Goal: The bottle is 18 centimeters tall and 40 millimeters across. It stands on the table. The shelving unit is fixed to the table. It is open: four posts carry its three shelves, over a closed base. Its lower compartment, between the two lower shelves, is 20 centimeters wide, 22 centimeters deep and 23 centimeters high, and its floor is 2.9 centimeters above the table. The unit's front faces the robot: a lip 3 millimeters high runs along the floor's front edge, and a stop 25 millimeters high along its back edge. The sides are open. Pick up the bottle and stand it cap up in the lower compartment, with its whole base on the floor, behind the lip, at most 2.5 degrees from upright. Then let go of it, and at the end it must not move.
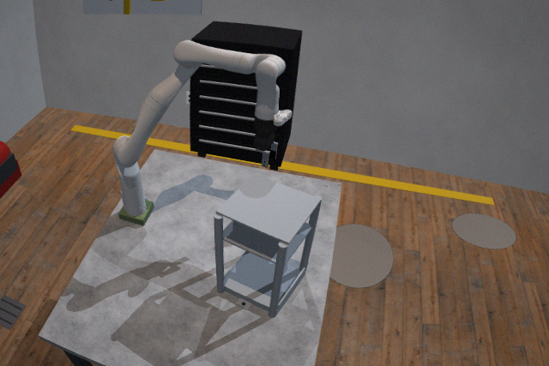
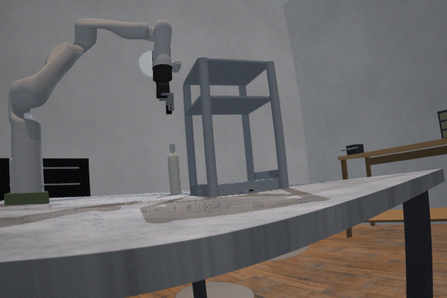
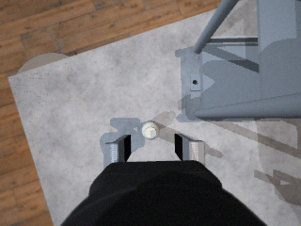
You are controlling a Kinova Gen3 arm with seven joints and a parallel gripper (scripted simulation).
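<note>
My gripper is now 20 cm above the bottle. Round my hand: grey shelving unit 11 cm ahead, 28 cm to the right, 14 cm below.
</note>
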